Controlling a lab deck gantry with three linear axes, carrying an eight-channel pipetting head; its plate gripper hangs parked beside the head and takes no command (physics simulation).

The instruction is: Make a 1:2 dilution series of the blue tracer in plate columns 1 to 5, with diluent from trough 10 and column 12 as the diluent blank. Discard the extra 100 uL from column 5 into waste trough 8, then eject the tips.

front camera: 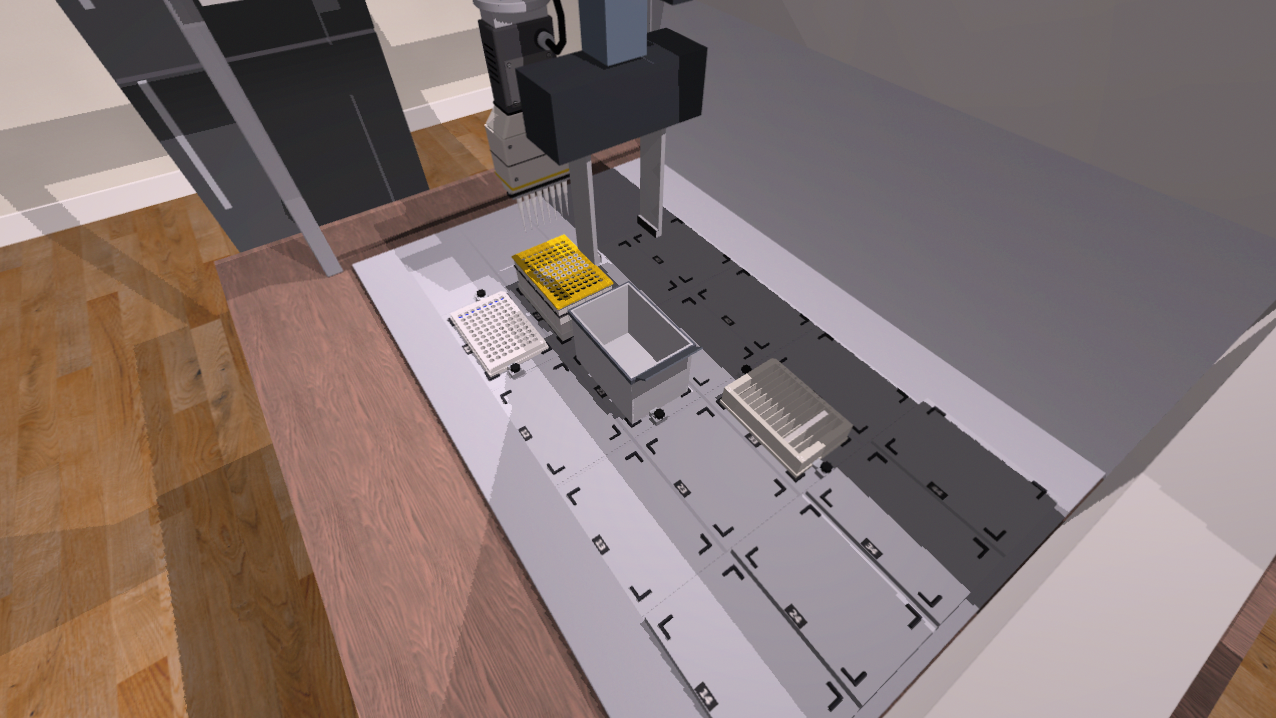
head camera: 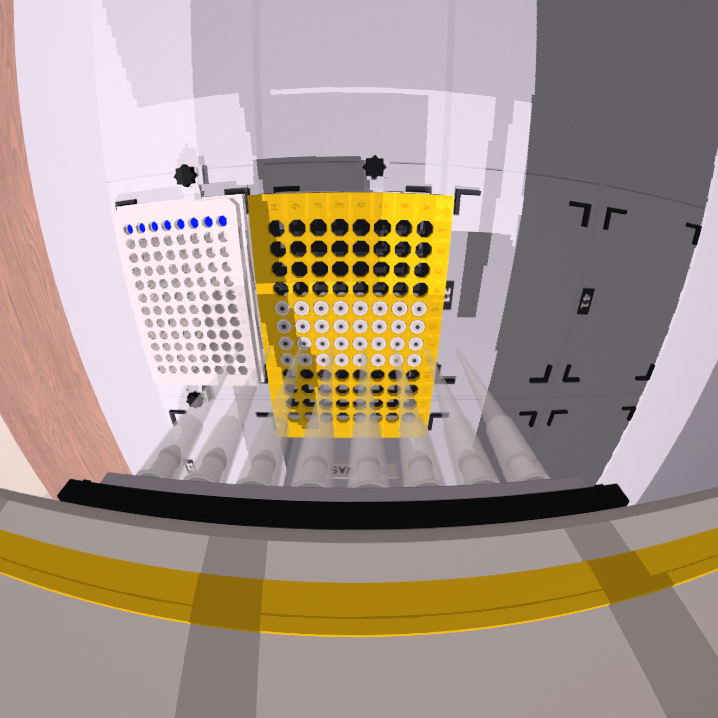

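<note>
The pipetting head (front camera: pixel 528 158) (head camera: pixel 361 509) carries eight long translucent tips (front camera: pixel 544 207) (head camera: pixel 368 428), held above deck level at the far side of the tip rack in the front view. The white plate (front camera: pixel 499 333) (head camera: pixel 187 294) has blue liquid in its first column of wells; blue does not show in its other wells. The pale trough block (front camera: pixel 785 415) lies at the right in the front view; its liquid levels cannot be read. The parked plate gripper (front camera: pixel 624 245) hangs beside the head, its two fingers apart with nothing between them.
The yellow tip rack (front camera: pixel 562 272) (head camera: pixel 439 267) stands beside the plate; columns 5 to 8 hold tips, and the holes on both sides of them are dark. The tall grey waste bin (front camera: pixel 660 391) stands between rack and trough block. Black locating knobs (front camera: pixel 658 415) (head camera: pixel 185 175) stick up from the deck.
</note>
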